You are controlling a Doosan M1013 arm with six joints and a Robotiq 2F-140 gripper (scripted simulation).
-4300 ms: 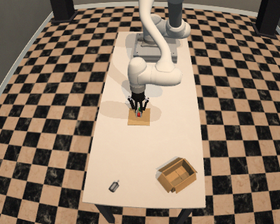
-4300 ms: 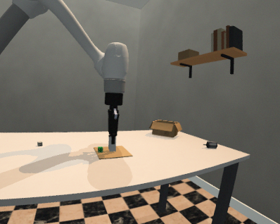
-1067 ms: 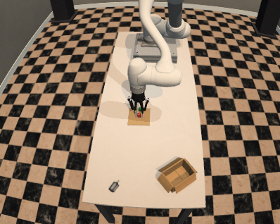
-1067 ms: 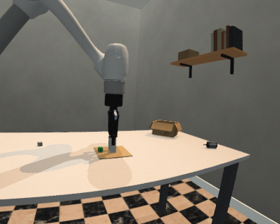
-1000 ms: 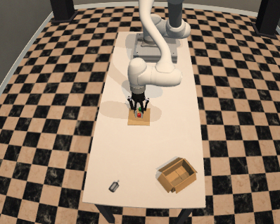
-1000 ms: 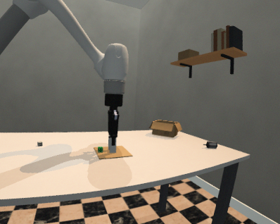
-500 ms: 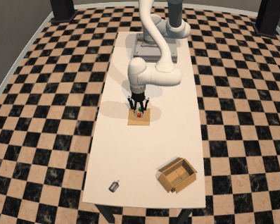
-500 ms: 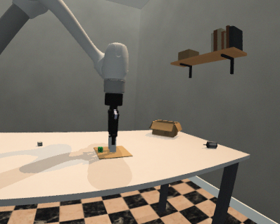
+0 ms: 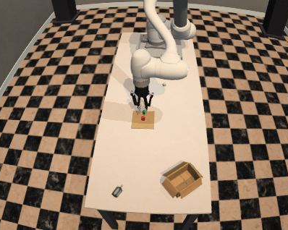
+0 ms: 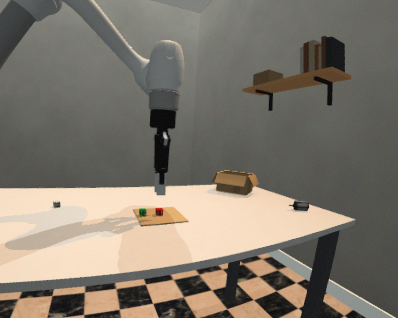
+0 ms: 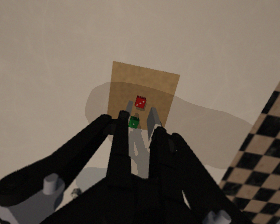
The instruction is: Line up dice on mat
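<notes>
Right now the white die is 33 cm behind my hand, 10 cm to the left of it and 9 cm below it. The rest, counted from my hand: red die 9 cm below; green die 9 cm below, 5 cm behind; tan mat 10 cm below.
</notes>
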